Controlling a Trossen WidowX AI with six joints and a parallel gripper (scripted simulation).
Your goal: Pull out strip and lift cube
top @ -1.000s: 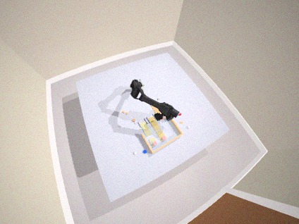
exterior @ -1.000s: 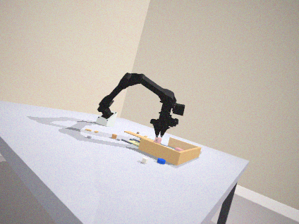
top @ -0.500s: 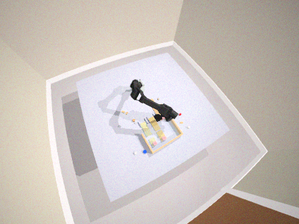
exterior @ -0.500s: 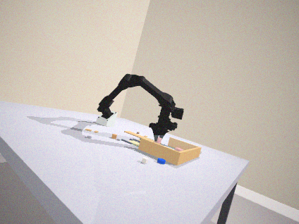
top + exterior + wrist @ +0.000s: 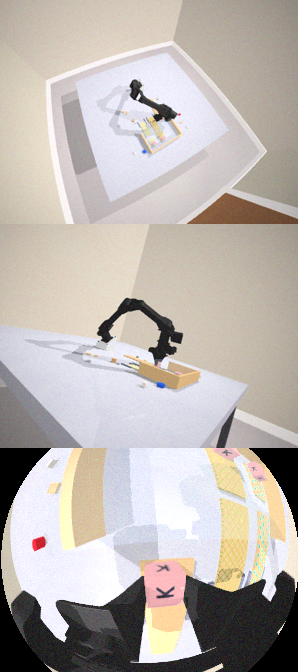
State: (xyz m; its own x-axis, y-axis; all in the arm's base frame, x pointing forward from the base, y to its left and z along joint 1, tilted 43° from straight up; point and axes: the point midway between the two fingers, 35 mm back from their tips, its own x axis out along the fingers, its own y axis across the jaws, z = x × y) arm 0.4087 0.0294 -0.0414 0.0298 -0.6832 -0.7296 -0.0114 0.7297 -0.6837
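Right now the pale yellow strip is 110 mm behind my gripper tip, 10 mm to the right of it and 10 mm below it. Round my gripper tip: blue disc 200 mm ahead, 300 mm to the right, 10 mm below; small red piece 50 mm ahead, 180 mm to the left.
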